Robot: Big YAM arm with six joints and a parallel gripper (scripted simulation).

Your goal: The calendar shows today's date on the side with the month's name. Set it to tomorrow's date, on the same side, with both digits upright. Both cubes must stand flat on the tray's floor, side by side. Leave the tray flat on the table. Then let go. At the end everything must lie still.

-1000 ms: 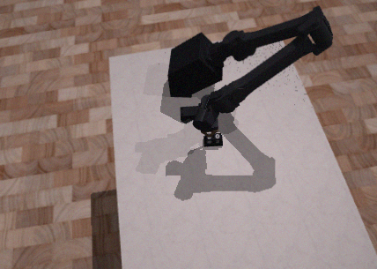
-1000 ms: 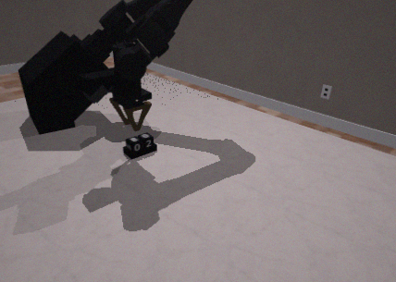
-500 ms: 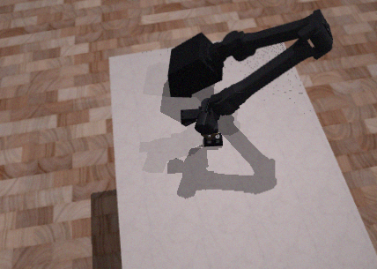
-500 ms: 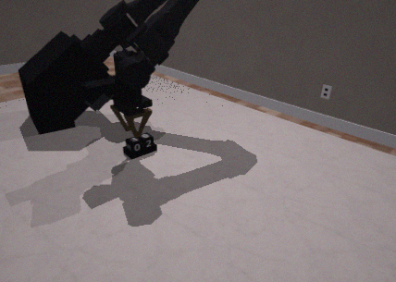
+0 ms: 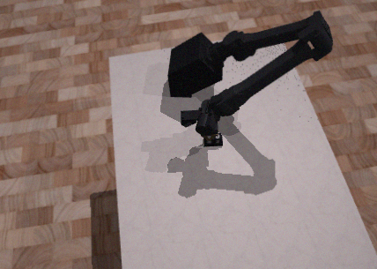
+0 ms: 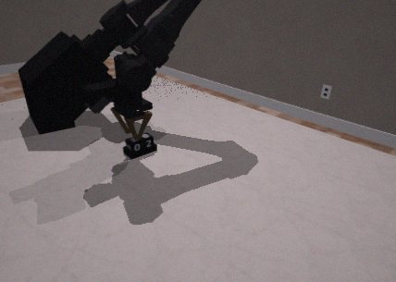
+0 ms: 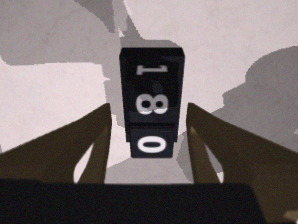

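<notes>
Right now the black digit cube is 40 mm below my hand. From my hand the other things lie so: black tray: 50 mm below, 20 mm to the left.
</notes>
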